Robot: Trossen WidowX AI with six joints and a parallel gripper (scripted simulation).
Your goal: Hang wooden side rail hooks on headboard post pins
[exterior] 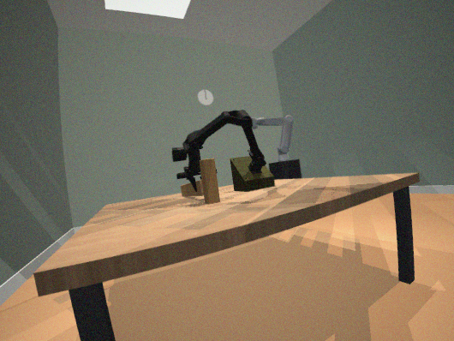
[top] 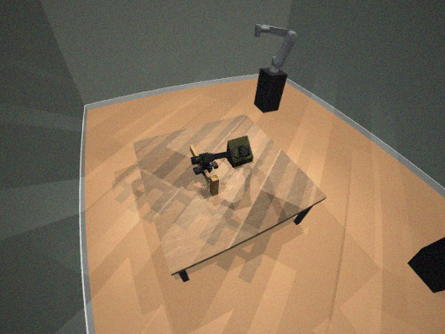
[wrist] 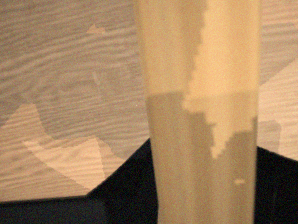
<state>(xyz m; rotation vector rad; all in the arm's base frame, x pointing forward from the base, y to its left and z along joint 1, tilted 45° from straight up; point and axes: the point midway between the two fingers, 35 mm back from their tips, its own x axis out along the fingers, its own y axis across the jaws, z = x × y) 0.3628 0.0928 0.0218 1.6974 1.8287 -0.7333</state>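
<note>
My gripper tip is 10 mm past the headboard post, 150 mm to the right of it and 40 mm below it.
</note>
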